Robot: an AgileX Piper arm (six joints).
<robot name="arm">
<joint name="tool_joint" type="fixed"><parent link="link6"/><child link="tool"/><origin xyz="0 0 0" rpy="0 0 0"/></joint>
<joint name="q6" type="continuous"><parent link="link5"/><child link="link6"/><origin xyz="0 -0.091 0" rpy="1.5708 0 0"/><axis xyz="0 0 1"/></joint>
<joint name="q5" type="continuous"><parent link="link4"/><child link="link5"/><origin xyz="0 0 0" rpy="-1.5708 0 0"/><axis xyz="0 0 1"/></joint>
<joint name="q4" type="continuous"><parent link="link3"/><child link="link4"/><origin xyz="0.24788 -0.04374 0" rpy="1.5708 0 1.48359"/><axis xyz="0 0 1"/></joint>
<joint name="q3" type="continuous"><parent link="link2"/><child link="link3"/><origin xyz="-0.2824 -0.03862 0" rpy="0 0 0"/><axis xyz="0 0 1"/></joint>
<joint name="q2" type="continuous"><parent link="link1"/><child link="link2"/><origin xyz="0 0 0" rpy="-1.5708 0 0"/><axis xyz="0 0 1"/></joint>
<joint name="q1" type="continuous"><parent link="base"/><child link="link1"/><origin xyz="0 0 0.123" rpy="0 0 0"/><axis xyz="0 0 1"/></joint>
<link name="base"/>
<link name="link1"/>
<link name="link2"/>
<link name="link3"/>
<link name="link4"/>
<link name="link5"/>
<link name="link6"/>
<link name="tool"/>
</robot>
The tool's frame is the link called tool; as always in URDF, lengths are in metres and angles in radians. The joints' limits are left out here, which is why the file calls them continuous.
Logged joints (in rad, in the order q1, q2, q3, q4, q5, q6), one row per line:
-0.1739, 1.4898, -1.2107, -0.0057, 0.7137, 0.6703
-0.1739, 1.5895, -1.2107, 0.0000, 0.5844, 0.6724
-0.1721, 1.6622, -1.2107, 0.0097, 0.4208, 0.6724
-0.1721, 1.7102, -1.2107, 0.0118, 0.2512, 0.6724
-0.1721, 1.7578, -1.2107, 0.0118, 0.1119, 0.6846
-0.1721, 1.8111, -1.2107, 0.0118, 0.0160, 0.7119
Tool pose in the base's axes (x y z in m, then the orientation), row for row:
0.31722, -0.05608, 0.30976, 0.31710, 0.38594, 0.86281, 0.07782
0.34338, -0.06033, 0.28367, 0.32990, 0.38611, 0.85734, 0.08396
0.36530, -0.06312, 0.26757, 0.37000, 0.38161, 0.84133, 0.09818
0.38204, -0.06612, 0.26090, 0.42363, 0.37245, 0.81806, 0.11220
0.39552, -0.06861, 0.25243, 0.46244, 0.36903, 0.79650, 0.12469
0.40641, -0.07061, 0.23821, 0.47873, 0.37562, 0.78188, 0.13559
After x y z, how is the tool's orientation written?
As a quaternion, w x y z.
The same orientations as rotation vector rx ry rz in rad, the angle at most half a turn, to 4 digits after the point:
1.0158, 2.2710, 0.2048
1.0099, 2.2425, 0.2196
0.9791, 2.1586, 0.2519
0.9320, 2.0471, 0.2808
0.9074, 1.9584, 0.3066
0.9169, 1.9086, 0.3310

